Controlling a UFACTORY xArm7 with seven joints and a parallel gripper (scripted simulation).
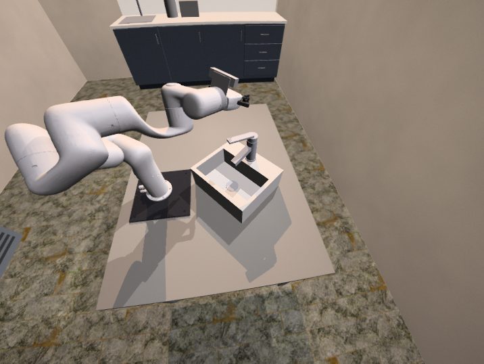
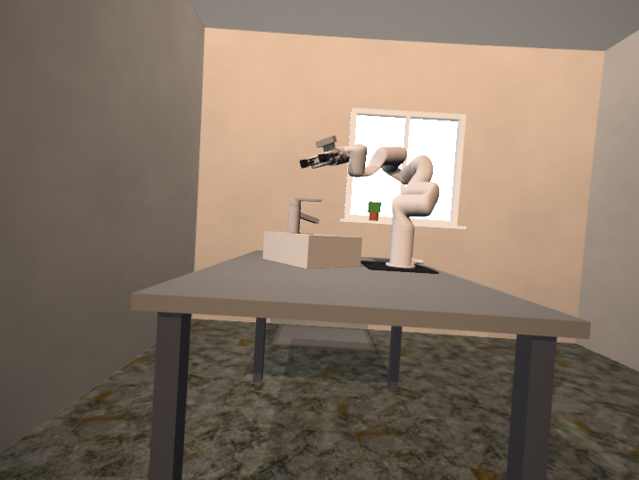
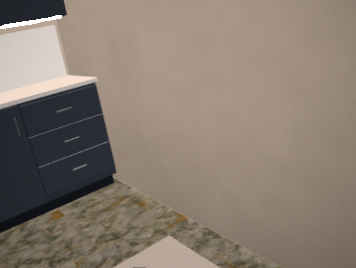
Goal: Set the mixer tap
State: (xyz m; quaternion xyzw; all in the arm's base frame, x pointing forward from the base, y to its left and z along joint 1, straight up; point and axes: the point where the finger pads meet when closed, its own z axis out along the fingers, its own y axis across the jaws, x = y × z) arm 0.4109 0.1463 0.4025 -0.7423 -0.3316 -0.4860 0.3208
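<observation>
My hand is 140 mm above the lever, 90 mm to the left of it and 10 mm short of it. Round my hand: mixer tap 190 mm below, 90 mm to the right, 30 mm ahead; then sink 380 mm below, 150 mm to the right, 30 mm behind.
</observation>
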